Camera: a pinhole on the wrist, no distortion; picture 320 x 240 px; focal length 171.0 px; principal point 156.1 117.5 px. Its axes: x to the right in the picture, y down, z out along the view. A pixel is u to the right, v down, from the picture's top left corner.
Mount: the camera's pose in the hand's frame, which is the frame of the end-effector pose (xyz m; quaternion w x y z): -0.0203 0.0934 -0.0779 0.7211 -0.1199 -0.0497 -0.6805
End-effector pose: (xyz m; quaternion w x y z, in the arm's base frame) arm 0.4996 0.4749 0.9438 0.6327 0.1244 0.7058 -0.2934
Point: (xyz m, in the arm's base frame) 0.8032 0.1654 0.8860
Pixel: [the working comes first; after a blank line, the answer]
In the camera's frame: 0.2789 0.0246 0.4579

260 127
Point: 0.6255 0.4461 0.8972
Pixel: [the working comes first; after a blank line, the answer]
In the camera's frame: 0.0846 0.0269 0.1882

233 142
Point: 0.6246 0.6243 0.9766
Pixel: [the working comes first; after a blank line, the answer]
In the camera's frame: -0.0651 -0.0673 0.1059

51 9
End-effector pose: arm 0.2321 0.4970 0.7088 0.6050 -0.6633 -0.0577 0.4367
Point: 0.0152 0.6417 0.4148
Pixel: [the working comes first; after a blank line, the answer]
In the camera's frame: -0.1333 0.1029 0.3480

91 168
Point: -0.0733 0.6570 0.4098
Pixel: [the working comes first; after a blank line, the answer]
In the camera's frame: -0.1591 0.0554 0.4199

91 140
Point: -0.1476 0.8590 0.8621
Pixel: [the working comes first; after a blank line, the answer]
In the camera's frame: 0.2820 -0.1420 0.5514

244 73
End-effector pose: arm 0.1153 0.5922 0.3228 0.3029 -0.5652 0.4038 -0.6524
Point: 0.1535 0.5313 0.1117
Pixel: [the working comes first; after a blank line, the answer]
In the camera's frame: -0.0887 -0.0457 0.1400

48 62
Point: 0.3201 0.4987 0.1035
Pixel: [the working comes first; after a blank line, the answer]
In the camera's frame: -0.0619 -0.0687 0.3063

122 79
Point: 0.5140 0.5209 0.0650
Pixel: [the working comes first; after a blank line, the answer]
In the camera's frame: -0.0338 -0.1596 0.4810

144 61
